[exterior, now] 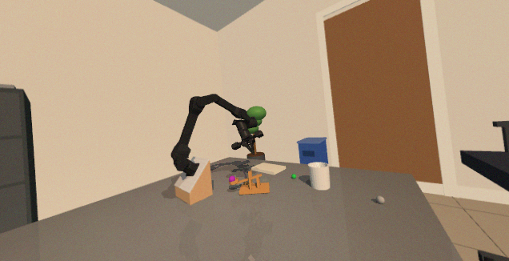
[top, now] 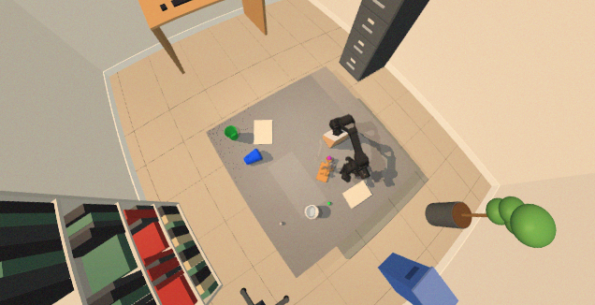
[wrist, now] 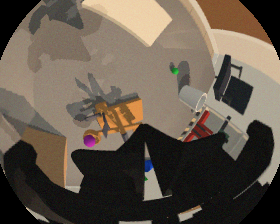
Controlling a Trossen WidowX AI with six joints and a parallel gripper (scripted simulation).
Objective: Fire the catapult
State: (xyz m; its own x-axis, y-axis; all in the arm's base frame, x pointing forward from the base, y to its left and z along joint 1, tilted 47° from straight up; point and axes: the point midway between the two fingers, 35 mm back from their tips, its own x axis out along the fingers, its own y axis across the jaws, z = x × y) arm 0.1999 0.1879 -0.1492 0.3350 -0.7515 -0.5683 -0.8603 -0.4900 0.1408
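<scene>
The magenta ball lies 5 cm behind my gripper tip, 13 cm to the right of it and 9 cm below it. The rest, counted from my gripper tip: grey ball (53 cm ahead, 2 cm to the left, 14 cm below); then small green ball (17 cm ahead, 12 cm to the left, 14 cm below); then white mug (31 cm ahead, 8 cm to the left, 13 cm below).
</scene>
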